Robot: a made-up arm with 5 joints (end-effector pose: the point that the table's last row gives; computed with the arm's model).
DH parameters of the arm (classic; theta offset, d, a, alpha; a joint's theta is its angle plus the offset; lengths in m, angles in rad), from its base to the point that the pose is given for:
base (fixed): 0 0 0 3.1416
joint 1: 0 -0.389 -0.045 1.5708
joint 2: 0 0.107 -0.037 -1.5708
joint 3: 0.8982 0 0.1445 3.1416
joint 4: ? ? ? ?
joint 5: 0 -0.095 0.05 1.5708
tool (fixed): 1.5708 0.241 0 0
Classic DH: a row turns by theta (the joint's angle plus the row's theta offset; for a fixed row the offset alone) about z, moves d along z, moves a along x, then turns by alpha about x.
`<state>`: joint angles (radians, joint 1 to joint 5).
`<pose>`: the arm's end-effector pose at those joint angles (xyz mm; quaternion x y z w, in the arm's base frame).
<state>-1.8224 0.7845 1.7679 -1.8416 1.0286</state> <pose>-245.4 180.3 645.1 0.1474 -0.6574 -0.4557 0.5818</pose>
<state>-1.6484 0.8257 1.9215 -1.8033 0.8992</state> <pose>-201.0 253.2 652.6 0.0433 -0.6675 -0.5541 0.4955</pose>
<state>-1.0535 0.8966 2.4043 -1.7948 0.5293</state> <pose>57.4 346.5 690.4 -0.2066 -0.5997 -0.7712 0.0541</pose>
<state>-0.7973 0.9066 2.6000 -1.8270 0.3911</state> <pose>160.7 309.5 719.2 0.2592 0.5403 0.7823 0.1701</pose>
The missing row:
joint 4: -0.6726 0.298 -0.014 -1.5708
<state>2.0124 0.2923 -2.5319 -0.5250 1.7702</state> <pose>148.5 -282.1 528.0 0.8492 -0.0413 0.0462 0.5244</pose>
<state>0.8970 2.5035 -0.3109 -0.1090 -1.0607</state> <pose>326.8 -82.8 49.8 0.2786 0.7526 0.3175 0.5052</pose>
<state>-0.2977 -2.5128 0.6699 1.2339 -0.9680</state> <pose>-163.8 20.2 -122.5 -0.2425 -0.8944 -0.3243 0.1900</pose>
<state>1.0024 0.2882 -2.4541 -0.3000 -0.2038</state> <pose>200.8 -8.6 909.0 0.0584 -0.0559 0.5360 0.8403</pose>
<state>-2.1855 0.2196 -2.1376 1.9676 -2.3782</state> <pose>-292.0 70.4 490.9 -0.9559 -0.0269 -0.0569 0.2870</pose>
